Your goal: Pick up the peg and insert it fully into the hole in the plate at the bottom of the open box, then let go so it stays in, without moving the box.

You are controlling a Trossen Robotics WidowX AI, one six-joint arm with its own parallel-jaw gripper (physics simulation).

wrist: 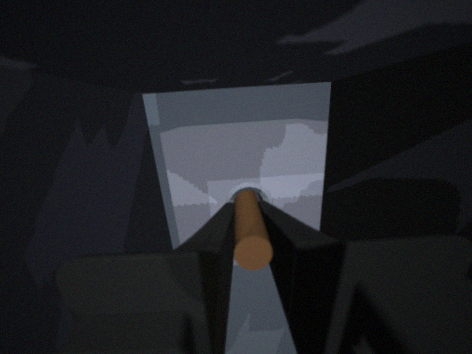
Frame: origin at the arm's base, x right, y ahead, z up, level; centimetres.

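Where they show: gripper, fingertip midpoint: [245, 209].
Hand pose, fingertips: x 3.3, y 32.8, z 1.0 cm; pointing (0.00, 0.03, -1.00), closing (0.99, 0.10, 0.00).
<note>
Each offset is from my fingertips to the top centre of the thing. "pt": to the spot under its first point.
An orange-brown round peg @(dx +0.0, dy +0.2, dz +4.4 cm) [252, 232] is held lengthwise between the dark fingers of my gripper [245, 209], which is shut on it. The near end of the peg faces the camera, and its far end points down into the open box @(pt dx -0.4, dy +5.7, dz -5.6 cm) [240, 106]. The pale plate @(dx +0.2, dy +0.1, dz -0.3 cm) [215, 150] shows at the bottom of the box. The light ring around the hole @(pt dx +0.0, dy +1.3, dz -0.3 cm) [247, 185] shows just beyond the far end of the peg. The peg and fingers hide most of the hole, so I cannot tell whether the tip is inside it.
The box's pale left wall [162, 160] and back wall rise around the plate, and its right edge runs close beyond the right finger. Dark surfaces with jagged lighter patches lie outside the box. Part of the box's near side shows below, between the fingers.
</note>
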